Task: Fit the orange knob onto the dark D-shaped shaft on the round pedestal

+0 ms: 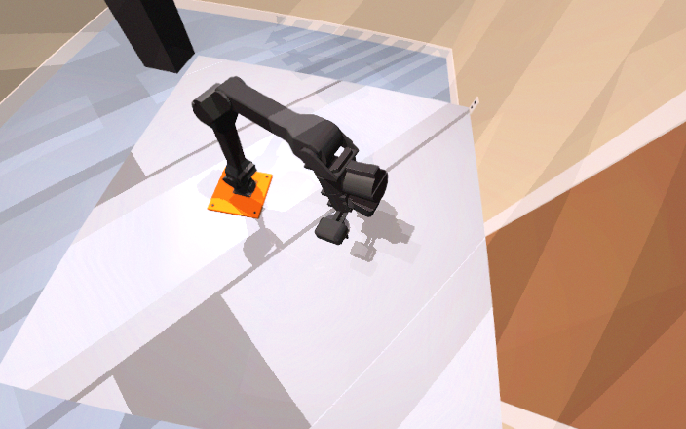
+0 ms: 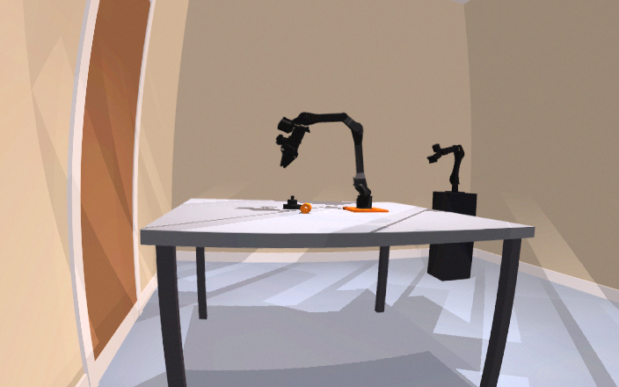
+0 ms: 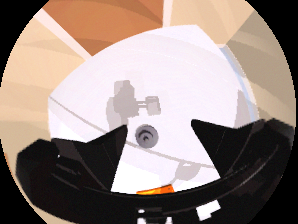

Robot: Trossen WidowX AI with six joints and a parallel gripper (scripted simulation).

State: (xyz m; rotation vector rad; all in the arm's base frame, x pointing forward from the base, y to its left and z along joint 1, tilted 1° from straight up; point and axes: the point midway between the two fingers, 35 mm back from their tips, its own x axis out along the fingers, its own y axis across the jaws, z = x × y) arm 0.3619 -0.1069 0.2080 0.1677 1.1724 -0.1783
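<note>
My gripper tip is now 250 mm to the right of the orange knob, 170 mm above it and 80 mm past it. The rest, counted from my gripper tip: round pedestal (160 mm below, 50 mm to the left, 50 mm behind).
</note>
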